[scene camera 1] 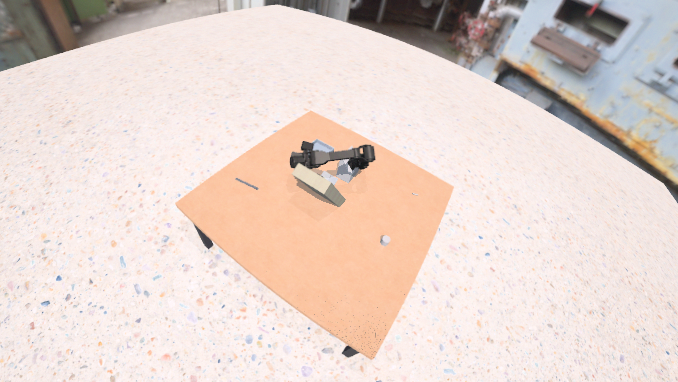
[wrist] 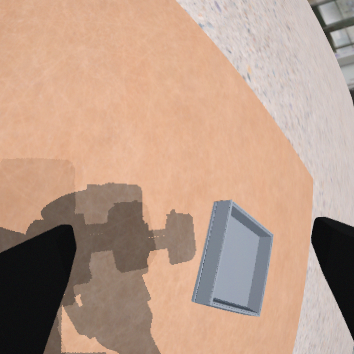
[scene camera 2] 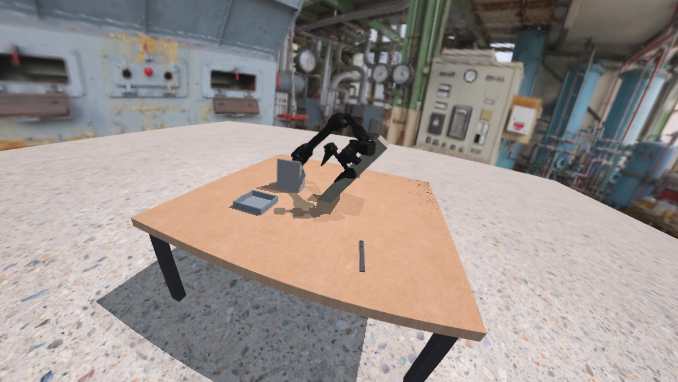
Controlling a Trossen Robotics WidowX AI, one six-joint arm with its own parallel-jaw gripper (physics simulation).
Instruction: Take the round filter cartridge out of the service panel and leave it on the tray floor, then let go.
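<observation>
The service panel point(scene camera 1: 312, 179) point(scene camera 2: 332, 192) is a thick beige-grey slab leaning at a slant on the table; the arm covers part of it in scene camera 2. The round filter cartridge cannot be made out in or on the panel. The blue-grey tray point(scene camera 1: 327, 144) point(scene camera 2: 246, 208) point(wrist: 209, 255) is a shallow open box on the table, and its floor is bare in the wrist view. My gripper point(scene camera 2: 330, 172) point(wrist: 196, 235) is open and empty, raised above the table beside the panel, with its fingers wide apart. The tray shows between the fingers in the wrist view but lies well below them.
A grey upright block point(scene camera 1: 344, 169) point(scene camera 2: 288, 175) stands near the arm's base. A dark thin bar point(scene camera 1: 247, 184) point(scene camera 2: 362, 256) lies on the table. A small pale cylinder point(scene camera 1: 385, 240) stands apart; I cannot tell what it is. A tiny pale piece point(scene camera 1: 414, 194) lies near one table edge.
</observation>
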